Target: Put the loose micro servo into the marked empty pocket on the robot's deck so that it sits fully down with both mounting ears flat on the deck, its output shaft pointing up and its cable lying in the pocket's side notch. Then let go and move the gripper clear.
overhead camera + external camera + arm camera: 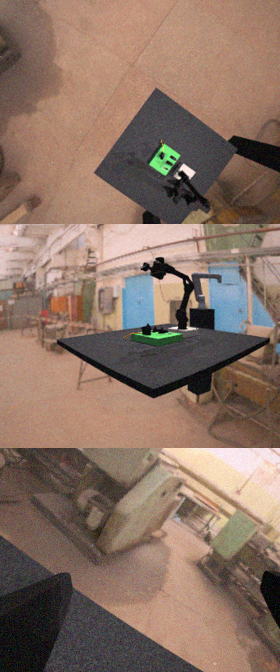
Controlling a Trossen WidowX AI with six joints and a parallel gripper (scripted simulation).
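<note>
The green deck is 6 cm behind my gripper tip, 5 cm to the right of it and 47 cm below it.
</note>
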